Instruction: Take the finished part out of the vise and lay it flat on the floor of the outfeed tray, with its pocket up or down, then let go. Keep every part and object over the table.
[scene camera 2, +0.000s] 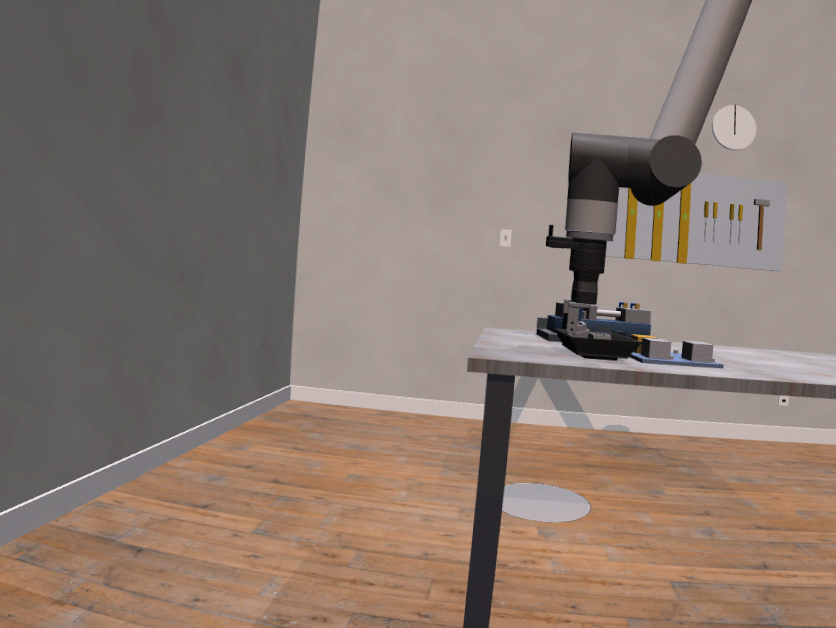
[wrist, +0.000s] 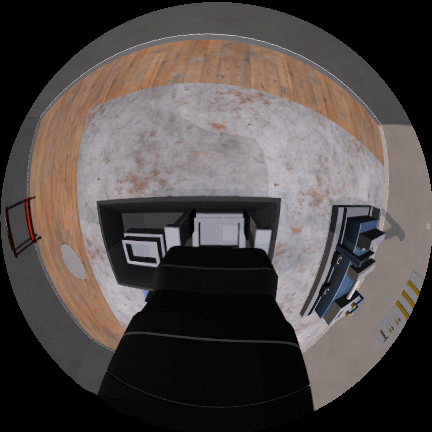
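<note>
My gripper points straight down over the black outfeed tray. Its fingers stand wide and are shut on the grey finished part, which lies level between the fingertips inside the tray's outline. A dark outline like a pocket shows on its upper face. The black gripper body hides its near edge, and any gap to the tray floor cannot be seen. The blue vise stands apart from the tray, and no part shows between its jaws in the wrist view.
Another grey part lies flat, pocket up, in the tray's left end, close beside the left finger. A blue plate with two grey blocks stands right of the tray in the scene view. The table edge is near the tray.
</note>
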